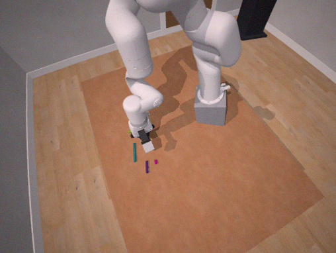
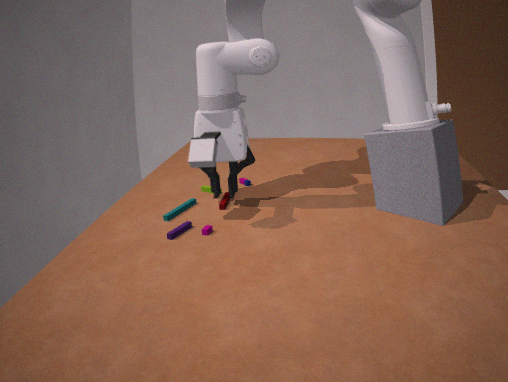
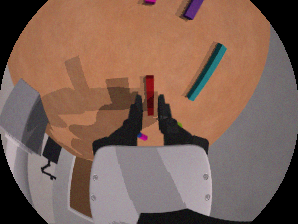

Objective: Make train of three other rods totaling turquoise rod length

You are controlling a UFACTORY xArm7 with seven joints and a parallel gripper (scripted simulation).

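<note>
Now: the red rod 30 mm below my hand. Round my hand: lime rod (60 mm ahead, 50 mm to the right, 30 mm below); then blue rod (110 mm to the right, 30 mm below); then turquoise rod (70 mm ahead, 60 mm to the left, 30 mm below).
</note>
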